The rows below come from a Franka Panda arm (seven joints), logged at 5 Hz.
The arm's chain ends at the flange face. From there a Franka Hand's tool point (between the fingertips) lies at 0.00 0.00 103.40 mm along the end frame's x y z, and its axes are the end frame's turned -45 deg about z.
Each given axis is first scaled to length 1.
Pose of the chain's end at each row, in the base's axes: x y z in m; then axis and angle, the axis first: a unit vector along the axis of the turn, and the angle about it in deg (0 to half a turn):
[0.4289, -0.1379, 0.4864, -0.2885, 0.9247, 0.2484, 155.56]
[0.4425, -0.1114, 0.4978, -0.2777, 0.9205, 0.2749, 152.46]
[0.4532, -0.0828, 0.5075, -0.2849, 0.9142, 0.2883, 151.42]
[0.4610, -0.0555, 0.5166, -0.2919, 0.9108, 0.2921, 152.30]
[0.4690, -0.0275, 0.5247, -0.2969, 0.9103, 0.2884, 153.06]
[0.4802, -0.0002, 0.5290, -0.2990, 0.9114, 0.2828, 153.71]
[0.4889, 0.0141, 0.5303, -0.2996, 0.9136, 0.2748, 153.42]
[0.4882, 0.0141, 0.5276, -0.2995, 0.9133, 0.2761, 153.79]
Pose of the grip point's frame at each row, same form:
[0.4543, -0.0802, 0.4045, -0.6333, 0.7593, 0.1497, 146.47]
[0.4716, -0.0488, 0.4209, -0.6246, 0.7635, 0.1643, 142.42]
[0.4825, -0.0175, 0.4328, -0.6305, 0.7565, 0.1737, 140.86]
[0.4882, 0.0104, 0.4417, -0.6358, 0.7505, 0.1805, 141.50]
[0.4949, 0.0378, 0.4488, -0.6397, 0.7473, 0.1796, 142.37]
[0.5054, 0.0640, 0.4520, -0.6414, 0.7467, 0.1764, 143.22]
[0.5150, 0.0771, 0.4526, -0.6423, 0.7479, 0.1676, 143.31]
[0.5137, 0.0772, 0.4498, -0.6420, 0.7476, 0.1702, 143.59]

